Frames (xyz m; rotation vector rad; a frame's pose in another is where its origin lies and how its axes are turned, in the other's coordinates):
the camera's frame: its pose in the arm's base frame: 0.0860 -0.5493 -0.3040 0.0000 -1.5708 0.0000
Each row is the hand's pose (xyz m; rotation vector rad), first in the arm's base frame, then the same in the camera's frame.
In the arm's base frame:
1: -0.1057 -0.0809 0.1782 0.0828 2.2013 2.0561
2: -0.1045 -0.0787 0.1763 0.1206 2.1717 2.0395
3: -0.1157 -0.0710 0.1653 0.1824 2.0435 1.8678
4: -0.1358 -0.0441 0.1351 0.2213 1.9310 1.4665
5: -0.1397 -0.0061 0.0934 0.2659 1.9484 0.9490
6: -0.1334 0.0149 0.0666 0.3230 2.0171 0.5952
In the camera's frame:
1: 0.4822 0.4684 0.1917 -1.2273 -1.3742 -1.1323
2: 0.4803 0.4706 0.1905 -1.2587 -1.4046 -1.1181
3: 0.4693 0.4783 0.2017 -1.3100 -1.6348 -1.0769
4: 0.4391 0.5052 0.2218 -1.2321 -2.0654 -0.9090
5: 0.3974 0.5432 0.2257 -0.9586 -2.4321 -0.5390
6: 0.3706 0.5642 0.2194 -0.7291 -2.5398 -0.2161

